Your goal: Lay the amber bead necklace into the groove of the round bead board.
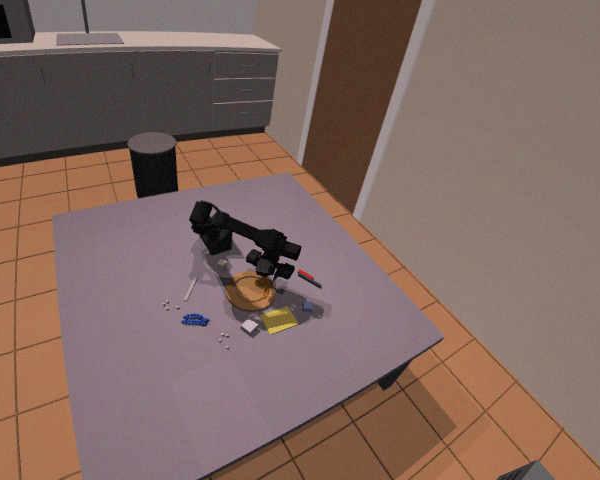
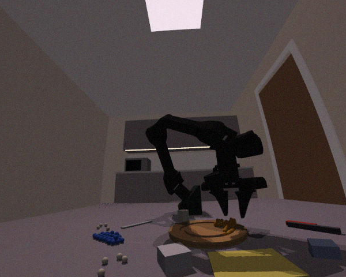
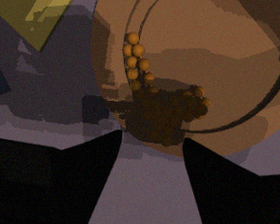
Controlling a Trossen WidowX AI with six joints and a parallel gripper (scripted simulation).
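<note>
My gripper tip is now 8 cm to the left of the round wooden bead board and 2 cm above it. Round my gripper tip: blue block (18 cm ahead, 7 cm to the left, 3 cm below); red-and-black tool (17 cm to the left, 6 cm ahead, 3 cm below); yellow pad (17 cm ahead, 6 cm to the right, 3 cm below).
</note>
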